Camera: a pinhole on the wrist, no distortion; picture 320 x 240 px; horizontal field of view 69.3 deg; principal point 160.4 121.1 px. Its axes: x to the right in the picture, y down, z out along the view. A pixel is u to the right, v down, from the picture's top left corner.
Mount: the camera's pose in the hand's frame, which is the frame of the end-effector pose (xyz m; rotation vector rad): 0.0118 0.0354 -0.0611 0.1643 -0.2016 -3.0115
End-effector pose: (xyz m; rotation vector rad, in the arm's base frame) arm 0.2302 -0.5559 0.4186 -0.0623 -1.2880 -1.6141
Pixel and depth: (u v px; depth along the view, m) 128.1 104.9 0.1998
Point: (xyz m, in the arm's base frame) 0.2087 -0.4561 0.5391
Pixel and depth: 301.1 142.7 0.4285
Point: 0.2053 -0.1088 0.4060
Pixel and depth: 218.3 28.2 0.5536
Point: 0.3247 -0.0573 0.6930
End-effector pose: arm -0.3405 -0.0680 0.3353 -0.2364 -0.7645 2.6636
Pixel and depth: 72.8 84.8 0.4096
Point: -0.5805 -0.3271 0.5302
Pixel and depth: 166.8 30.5 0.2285
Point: -0.3948 -0.2717 0.3823
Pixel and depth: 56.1 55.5 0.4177
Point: -0.6224 -0.3652 0.5003
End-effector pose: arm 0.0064 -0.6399 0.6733 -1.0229 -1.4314 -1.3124
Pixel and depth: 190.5 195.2 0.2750
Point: -0.0222 -0.4240 0.6201
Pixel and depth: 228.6 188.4 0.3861
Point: -0.0294 -0.3208 0.5289
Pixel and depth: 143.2 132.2 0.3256
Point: 0.0453 -0.3709 0.6836
